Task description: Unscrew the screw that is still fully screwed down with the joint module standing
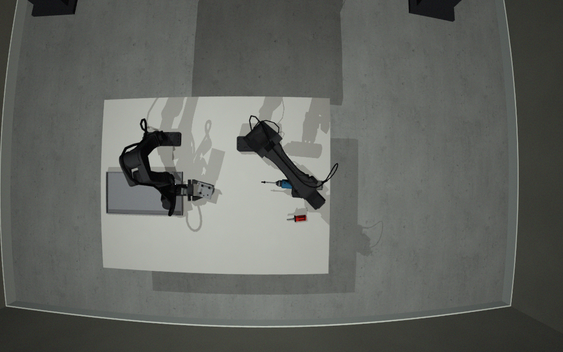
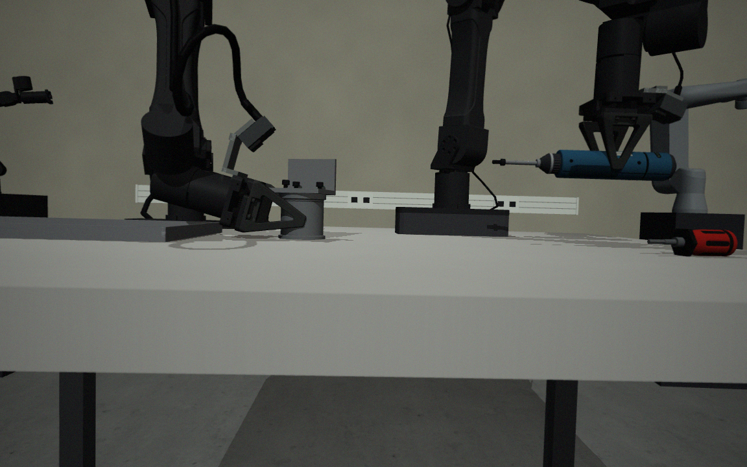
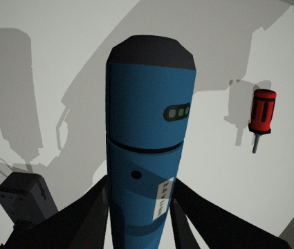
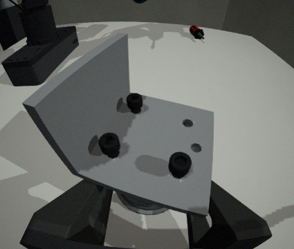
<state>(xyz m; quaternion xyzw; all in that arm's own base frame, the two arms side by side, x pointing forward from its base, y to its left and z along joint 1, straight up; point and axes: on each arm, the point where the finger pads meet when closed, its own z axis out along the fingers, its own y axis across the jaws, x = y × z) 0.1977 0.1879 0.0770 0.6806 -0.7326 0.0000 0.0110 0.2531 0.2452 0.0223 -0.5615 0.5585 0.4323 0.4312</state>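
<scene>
The joint module lies right at my right hand. From my right hand the other things lie so: flat grey plate: 340 mm to the right, 40 mm ahead, 20 mm below; grey l-shaped bracket: 50 mm above; screwdriver bit: 300 mm to the left, 90 mm above, 60 mm behind.
</scene>
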